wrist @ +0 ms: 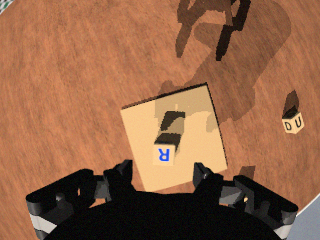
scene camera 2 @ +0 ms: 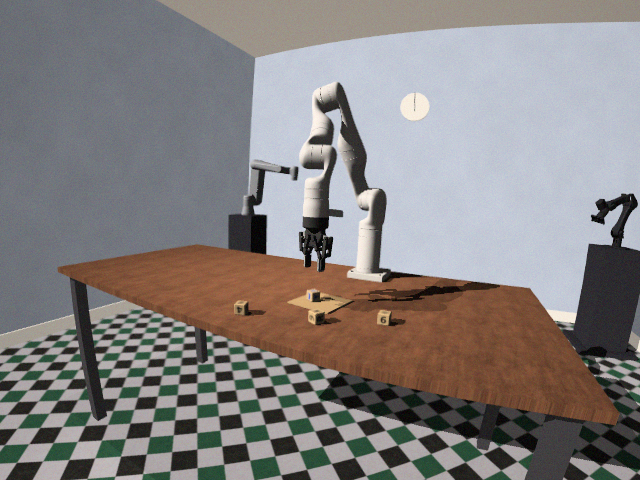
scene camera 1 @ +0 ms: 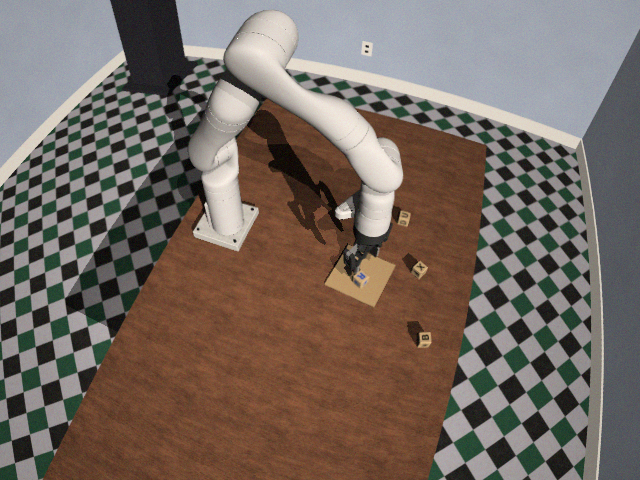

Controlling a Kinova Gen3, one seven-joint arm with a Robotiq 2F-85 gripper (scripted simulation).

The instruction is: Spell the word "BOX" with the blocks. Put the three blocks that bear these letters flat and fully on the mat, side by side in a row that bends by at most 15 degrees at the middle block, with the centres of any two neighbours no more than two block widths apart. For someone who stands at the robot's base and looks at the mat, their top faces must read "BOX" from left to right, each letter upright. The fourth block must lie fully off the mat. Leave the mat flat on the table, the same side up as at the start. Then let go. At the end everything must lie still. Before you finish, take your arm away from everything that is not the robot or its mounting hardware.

my gripper: wrist 162,171; scene camera 2; scene camera 1
same spot on my gripper: (scene camera 2: 307,252) = (scene camera 1: 356,259)
